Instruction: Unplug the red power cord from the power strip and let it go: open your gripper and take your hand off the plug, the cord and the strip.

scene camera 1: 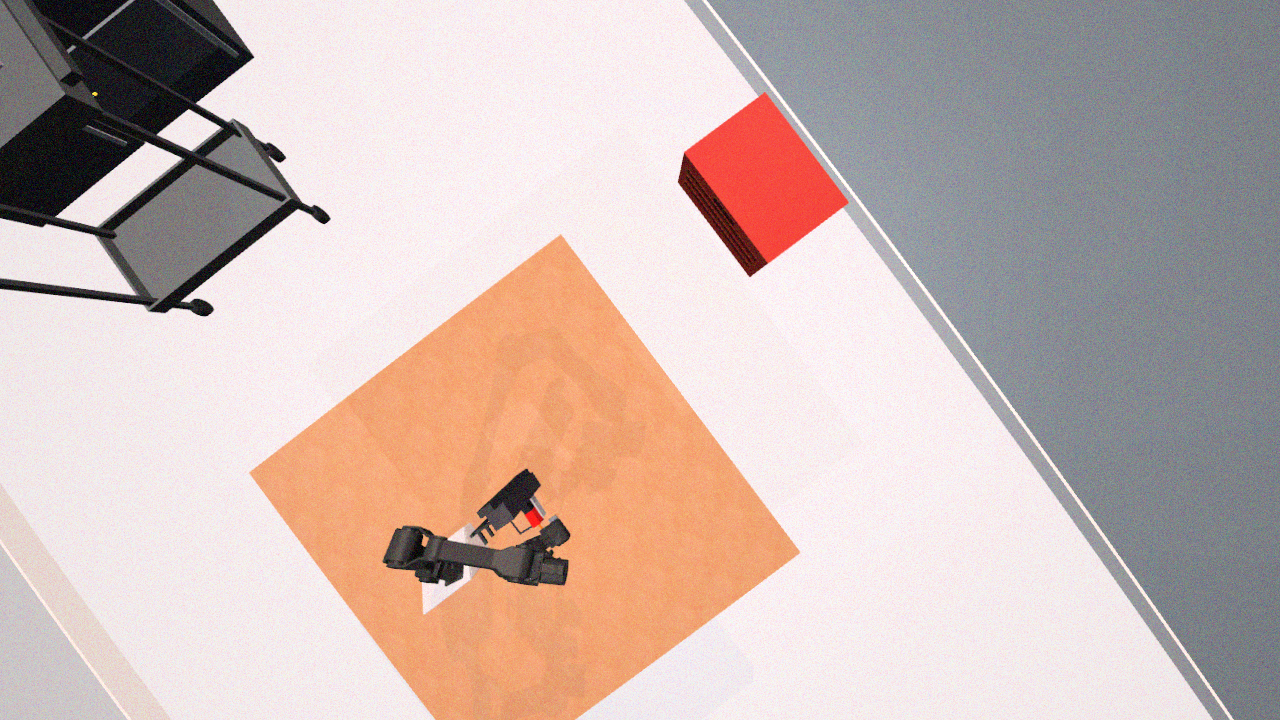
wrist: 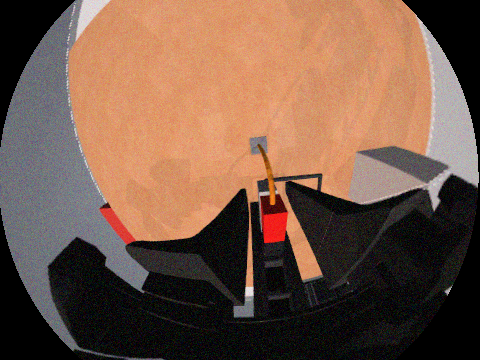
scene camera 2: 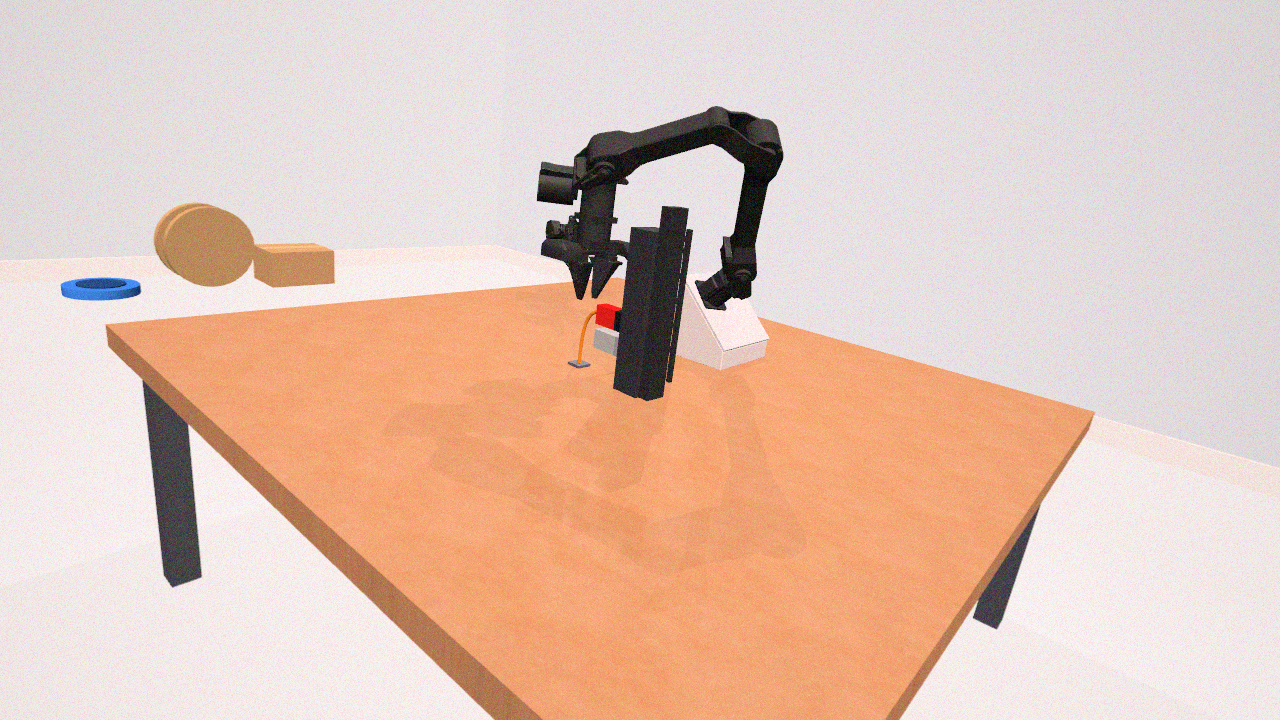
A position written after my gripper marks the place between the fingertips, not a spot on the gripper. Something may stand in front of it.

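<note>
Red plug point(wrist: 274, 218) in sight. My gripper point(wrist: 266, 190) too. Gripper point(scene camera 1: 544, 533). Also gripper point(scene camera 2: 586, 298).
</note>
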